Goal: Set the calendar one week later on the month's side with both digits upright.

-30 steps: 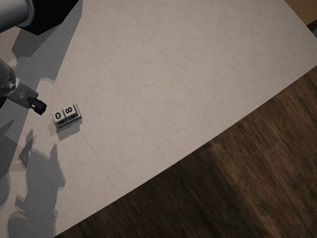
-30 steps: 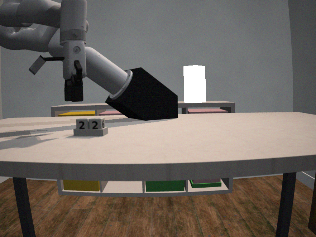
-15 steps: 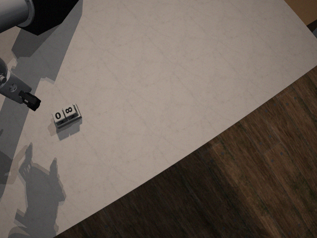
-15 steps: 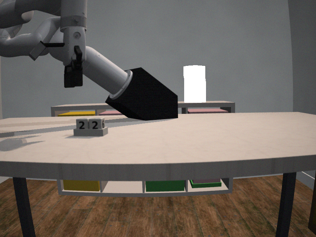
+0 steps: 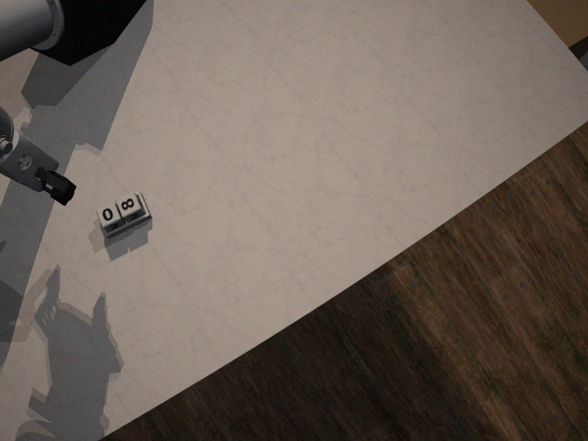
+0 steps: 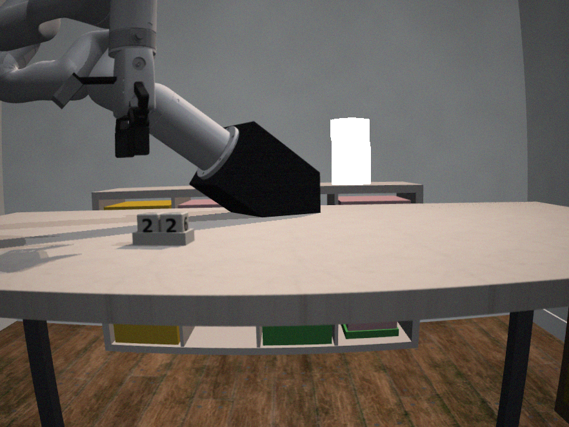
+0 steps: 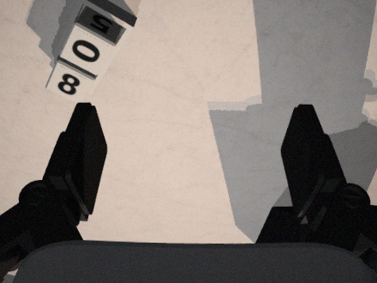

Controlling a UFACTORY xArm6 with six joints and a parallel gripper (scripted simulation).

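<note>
Right now my hand is 11 cm above the white cube, 8 cm short of it and 6 cm to the right of it. From my hand the other things lie so: grey tray 12 cm below, 7 cm ahead, 4 cm to the left.
</note>
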